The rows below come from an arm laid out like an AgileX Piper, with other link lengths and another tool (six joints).
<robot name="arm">
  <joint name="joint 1" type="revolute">
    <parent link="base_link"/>
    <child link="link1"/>
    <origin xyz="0 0 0.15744" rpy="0 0 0"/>
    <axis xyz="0 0 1"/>
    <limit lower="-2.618" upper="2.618"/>
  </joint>
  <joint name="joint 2" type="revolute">
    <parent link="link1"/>
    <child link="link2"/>
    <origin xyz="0 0 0" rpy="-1.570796 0 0"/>
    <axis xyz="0 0 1"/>
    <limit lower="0" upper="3.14"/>
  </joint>
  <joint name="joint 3" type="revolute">
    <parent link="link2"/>
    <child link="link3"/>
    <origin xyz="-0.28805 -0.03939 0" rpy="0 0 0"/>
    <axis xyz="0 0 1"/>
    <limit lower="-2.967" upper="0"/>
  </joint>
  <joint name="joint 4" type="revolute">
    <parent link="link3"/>
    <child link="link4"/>
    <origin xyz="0.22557 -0.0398 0" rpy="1.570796 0 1.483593"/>
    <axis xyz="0 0 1"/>
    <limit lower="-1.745" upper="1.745"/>
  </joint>
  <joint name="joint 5" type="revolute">
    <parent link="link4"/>
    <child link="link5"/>
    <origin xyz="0 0 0" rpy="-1.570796 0 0"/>
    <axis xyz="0 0 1"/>
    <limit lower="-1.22" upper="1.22"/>
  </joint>
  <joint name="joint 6" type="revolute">
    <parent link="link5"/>
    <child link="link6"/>
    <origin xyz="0 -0.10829 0" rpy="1.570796 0 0"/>
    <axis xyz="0 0 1"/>
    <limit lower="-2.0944" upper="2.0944"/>
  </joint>
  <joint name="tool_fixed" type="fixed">
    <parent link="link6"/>
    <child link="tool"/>
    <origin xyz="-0.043 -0.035 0.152" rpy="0.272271 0 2.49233"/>
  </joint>
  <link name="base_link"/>
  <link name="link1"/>
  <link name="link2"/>
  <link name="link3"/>
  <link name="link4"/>
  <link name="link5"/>
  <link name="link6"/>
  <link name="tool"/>
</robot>
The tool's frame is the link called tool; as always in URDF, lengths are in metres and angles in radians.
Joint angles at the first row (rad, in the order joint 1, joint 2, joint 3, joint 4, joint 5, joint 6):
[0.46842 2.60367 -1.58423 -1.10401 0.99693 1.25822]
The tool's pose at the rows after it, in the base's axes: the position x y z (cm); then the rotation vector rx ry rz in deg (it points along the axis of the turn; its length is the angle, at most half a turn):
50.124 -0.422 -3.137 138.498 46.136 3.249
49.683 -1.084 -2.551 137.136 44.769 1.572
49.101 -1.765 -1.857 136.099 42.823 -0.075
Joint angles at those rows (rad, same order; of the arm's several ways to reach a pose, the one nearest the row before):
[0.46843 2.60366 -1.58420 -1.10589 1.01299 1.25825]
[0.46841 2.60367 -1.58423 -1.10502 1.05182 1.25283]
[0.46841 2.60056 -1.58424 -1.09727 1.09345 1.24941]

